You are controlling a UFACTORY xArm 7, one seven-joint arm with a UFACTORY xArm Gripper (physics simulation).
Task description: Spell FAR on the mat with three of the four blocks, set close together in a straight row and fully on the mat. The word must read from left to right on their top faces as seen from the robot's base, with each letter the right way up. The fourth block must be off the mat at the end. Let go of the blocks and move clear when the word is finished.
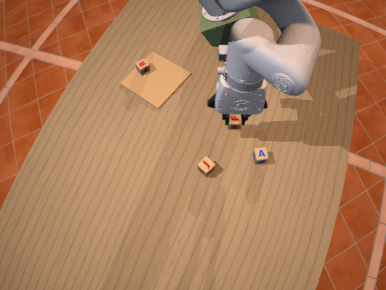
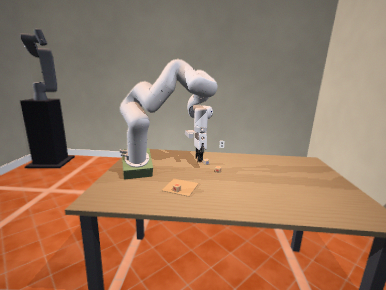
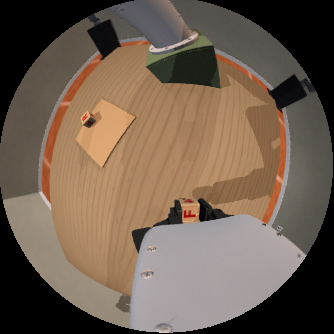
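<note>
The F block (image 1: pixel 235 121) (image 3: pixel 190 212) is between the fingers of my gripper (image 1: pixel 234 120) (image 2: pixel 200 159) (image 3: pixel 187 207), which is shut on it and holds it low over the table. Its red F faces up. The R block (image 1: pixel 143 66) (image 2: pixel 176 188) (image 3: pixel 88 119) lies at one edge of the tan mat (image 1: pixel 160 90) (image 2: pixel 188 189) (image 3: pixel 108 135), its red letter up and turned. The A block (image 1: pixel 261 155) (image 2: pixel 206 162) lies off the mat, blue letter up. The J block (image 1: pixel 206 166) (image 2: pixel 218 170) lies off the mat, turned, with a red letter up.
The green robot base (image 1: pixel 215 35) (image 2: pixel 138 171) (image 3: pixel 185 67) stands at the table's edge. The wooden table (image 1: pixel 125 200) (image 2: pixel 280 200) (image 3: pixel 150 150) bears the mat and blocks. The A and J blocks are near the held block, beyond it from the base.
</note>
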